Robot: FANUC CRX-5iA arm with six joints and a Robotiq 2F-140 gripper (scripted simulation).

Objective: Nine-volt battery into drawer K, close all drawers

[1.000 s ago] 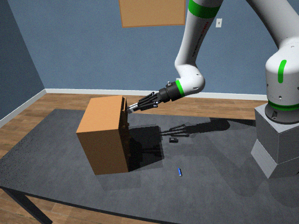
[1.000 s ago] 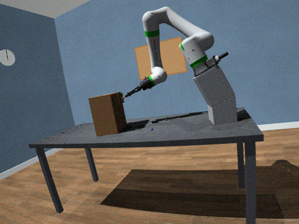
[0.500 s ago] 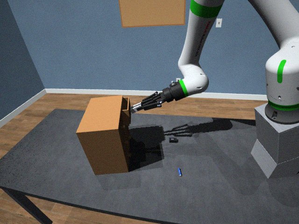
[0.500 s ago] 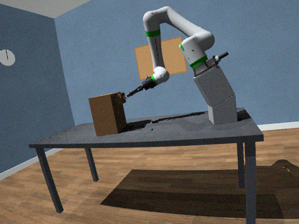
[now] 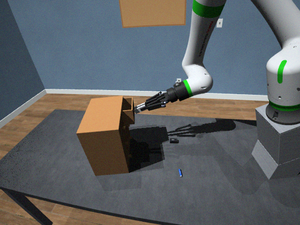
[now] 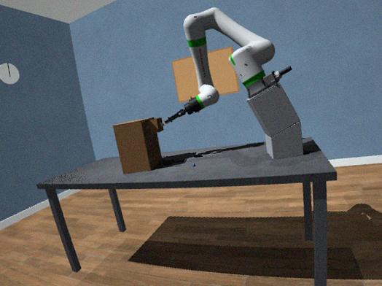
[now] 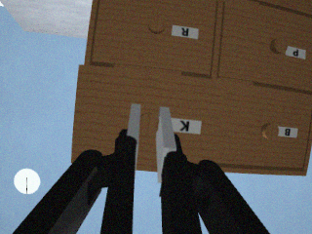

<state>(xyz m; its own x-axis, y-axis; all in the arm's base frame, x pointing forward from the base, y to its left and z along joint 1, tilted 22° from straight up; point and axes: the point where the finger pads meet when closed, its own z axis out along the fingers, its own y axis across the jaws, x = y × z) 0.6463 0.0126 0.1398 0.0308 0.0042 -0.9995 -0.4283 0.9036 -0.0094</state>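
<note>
Now: hand 25 cm above the nine-volt battery, 18 cm past it and 7 cm to the left of it. From my hand the other things lie so: blue cylinder (27 cm behind, 25 cm below, 14 cm to the left); drawer marked K (10 cm ahead, 5 cm to the left, 3 cm below).
</note>
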